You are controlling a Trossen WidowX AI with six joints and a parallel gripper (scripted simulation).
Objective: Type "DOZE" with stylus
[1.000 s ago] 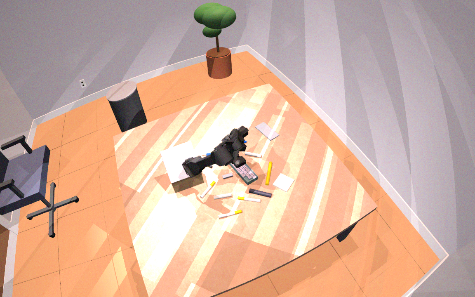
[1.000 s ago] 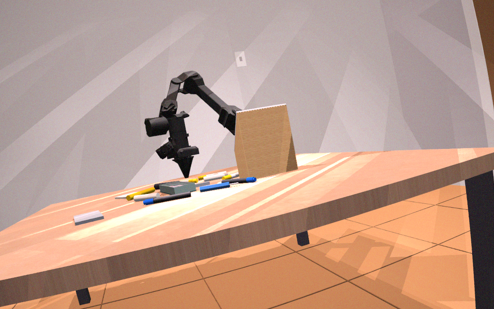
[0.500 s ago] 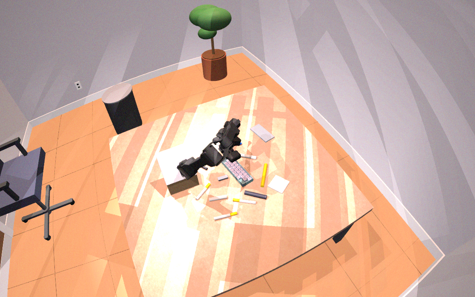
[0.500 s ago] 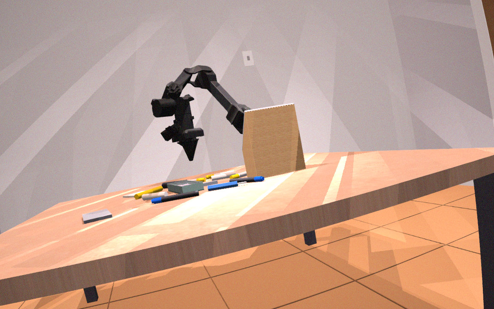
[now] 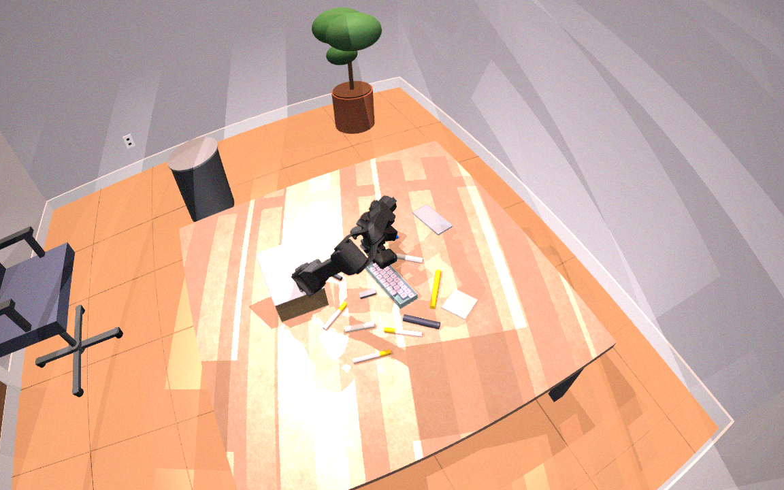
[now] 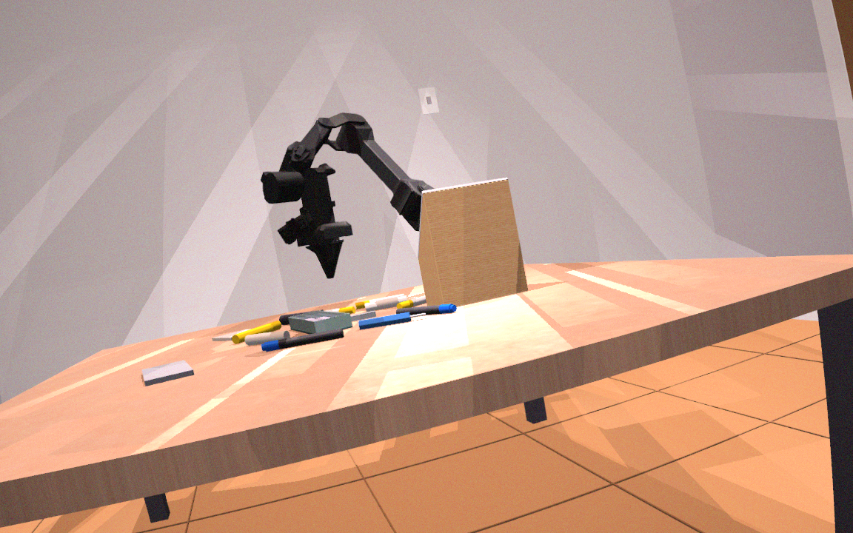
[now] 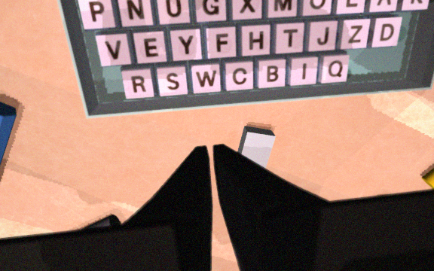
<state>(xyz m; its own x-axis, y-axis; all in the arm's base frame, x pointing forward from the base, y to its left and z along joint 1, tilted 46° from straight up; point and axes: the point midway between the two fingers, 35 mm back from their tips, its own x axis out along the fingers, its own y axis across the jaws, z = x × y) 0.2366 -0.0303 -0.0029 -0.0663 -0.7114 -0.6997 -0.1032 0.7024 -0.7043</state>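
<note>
My gripper tip is 160 mm to the right of the blue stylus, 90 mm above it and 80 mm past it. Also, from my gripper tip: dark pen 230 mm to the right, 80 mm below, 40 mm ahead; then yellow marker 150 mm ahead, 140 mm to the right, 90 mm below; then white note 240 mm to the right, 190 mm ahead, 90 mm below.
</note>
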